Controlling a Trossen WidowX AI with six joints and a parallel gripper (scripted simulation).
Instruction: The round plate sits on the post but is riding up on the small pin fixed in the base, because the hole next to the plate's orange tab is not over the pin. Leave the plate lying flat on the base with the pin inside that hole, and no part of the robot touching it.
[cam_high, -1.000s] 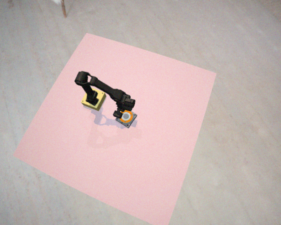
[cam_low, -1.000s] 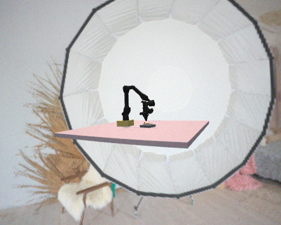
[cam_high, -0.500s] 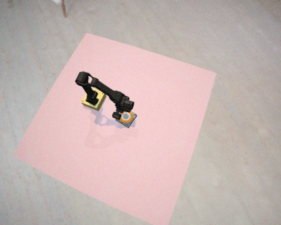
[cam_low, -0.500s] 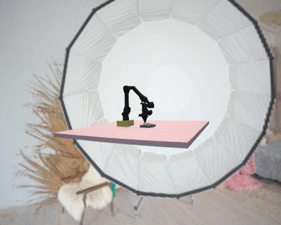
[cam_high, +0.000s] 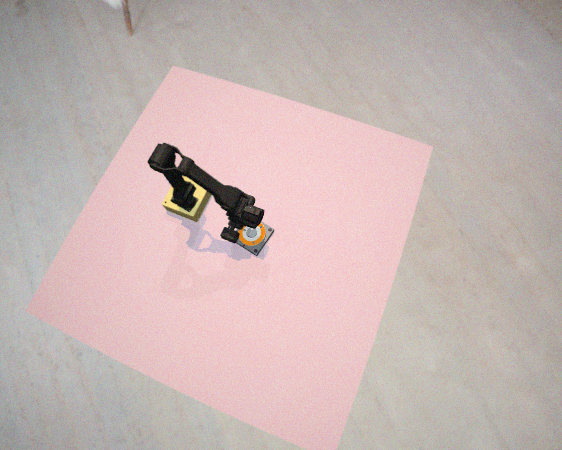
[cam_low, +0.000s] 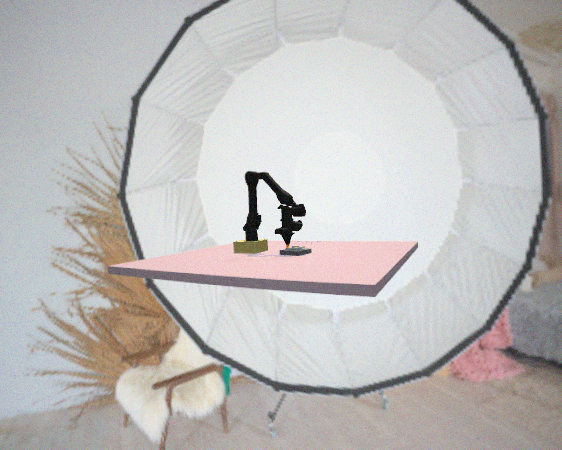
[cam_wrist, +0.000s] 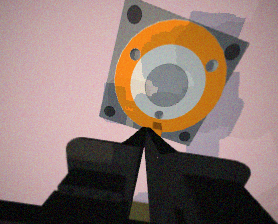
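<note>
Right now the base is 5 cm ahead of my gripper tip, 1 cm to the right of it and 2 cm below it.
</note>
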